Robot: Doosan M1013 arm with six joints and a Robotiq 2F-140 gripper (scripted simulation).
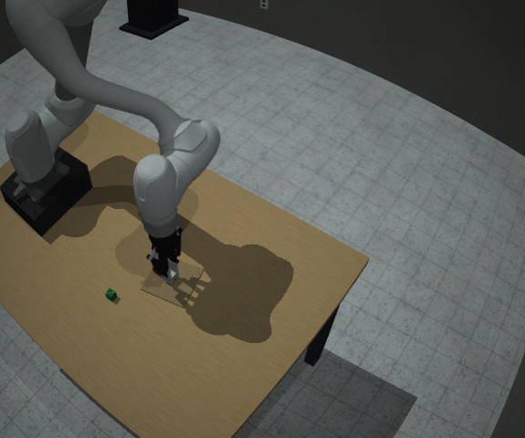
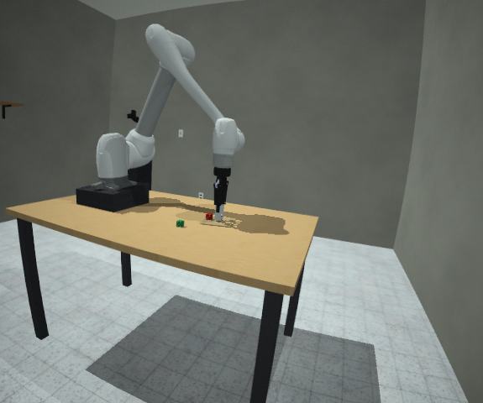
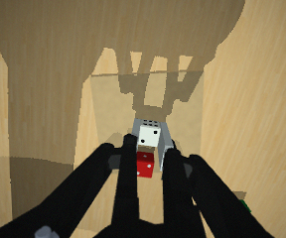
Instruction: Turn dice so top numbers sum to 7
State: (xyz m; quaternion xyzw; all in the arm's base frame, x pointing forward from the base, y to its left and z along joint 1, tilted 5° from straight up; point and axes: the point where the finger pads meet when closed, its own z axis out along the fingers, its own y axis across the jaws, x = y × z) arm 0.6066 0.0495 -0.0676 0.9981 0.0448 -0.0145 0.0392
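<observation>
The white die is 30 mm below my hand. Round my hand: red die (50 mm behind, 30 mm below); then tan mat (40 mm below); then green die (170 mm to the right, 100 mm behind, 30 mm below).
</observation>
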